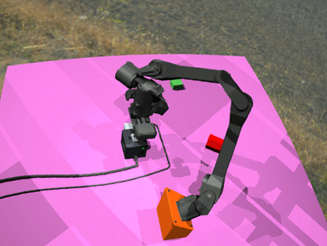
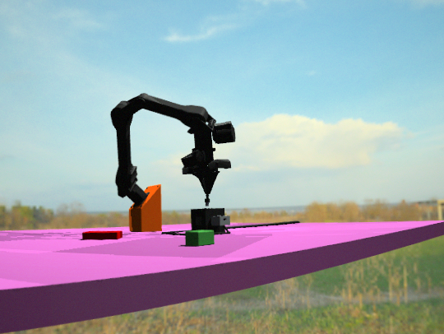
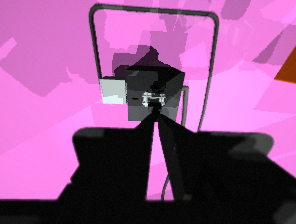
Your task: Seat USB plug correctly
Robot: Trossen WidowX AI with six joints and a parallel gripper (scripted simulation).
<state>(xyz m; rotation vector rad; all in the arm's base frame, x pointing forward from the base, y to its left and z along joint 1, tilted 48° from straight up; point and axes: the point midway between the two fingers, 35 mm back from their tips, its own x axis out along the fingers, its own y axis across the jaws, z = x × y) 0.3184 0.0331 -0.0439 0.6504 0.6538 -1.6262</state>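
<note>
Now: gripper tip 2 cm above the USB plug. The rest, counted from my gripper tip: green block 29 cm ahead, 27 cm to the right, 11 cm below; red block 33 cm to the right, 11 cm below, 6 cm behind.
</note>
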